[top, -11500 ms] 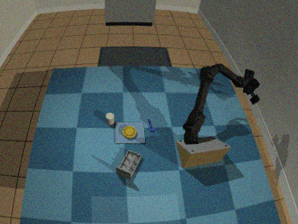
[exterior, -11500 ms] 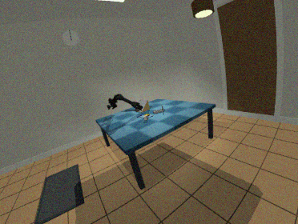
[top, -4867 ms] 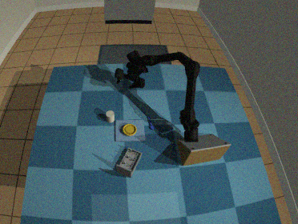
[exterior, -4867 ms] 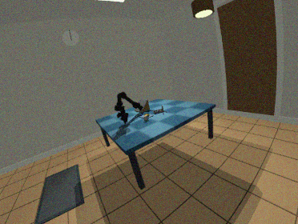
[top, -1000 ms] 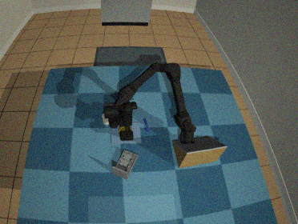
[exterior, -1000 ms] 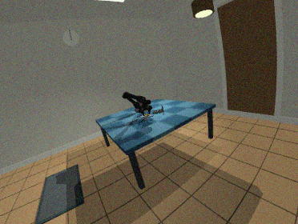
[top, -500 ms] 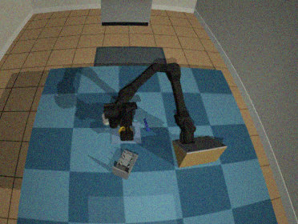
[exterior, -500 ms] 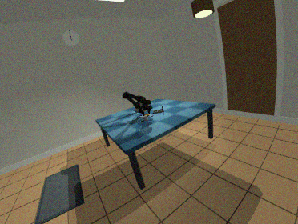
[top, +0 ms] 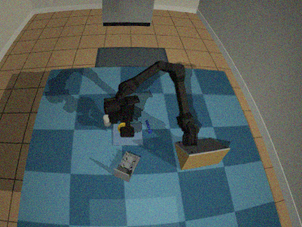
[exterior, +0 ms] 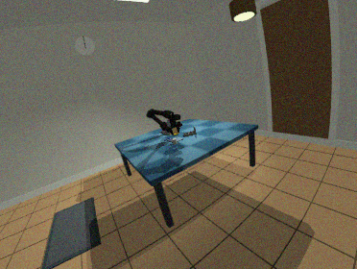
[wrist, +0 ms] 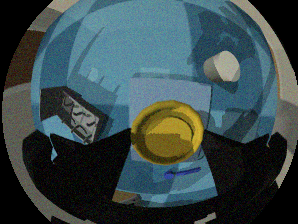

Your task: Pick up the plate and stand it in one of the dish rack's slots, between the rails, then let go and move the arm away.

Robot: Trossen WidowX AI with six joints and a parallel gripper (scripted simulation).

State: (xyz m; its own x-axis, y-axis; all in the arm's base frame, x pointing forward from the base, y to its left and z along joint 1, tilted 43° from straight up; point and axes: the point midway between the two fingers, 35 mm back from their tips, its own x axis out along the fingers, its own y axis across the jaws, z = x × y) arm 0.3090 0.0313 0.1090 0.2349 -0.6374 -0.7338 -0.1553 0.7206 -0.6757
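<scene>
The grey dish rack lies 3 cm behind my gripper tip, 18 cm to the left of it and 4 cm below it. Also, from my gripper tip: cup 10 cm ahead, 7 cm to the right, 3 cm below; yellow plate 1 cm above; blue utensil 12 cm behind, 6 cm to the right, 6 cm below.
</scene>
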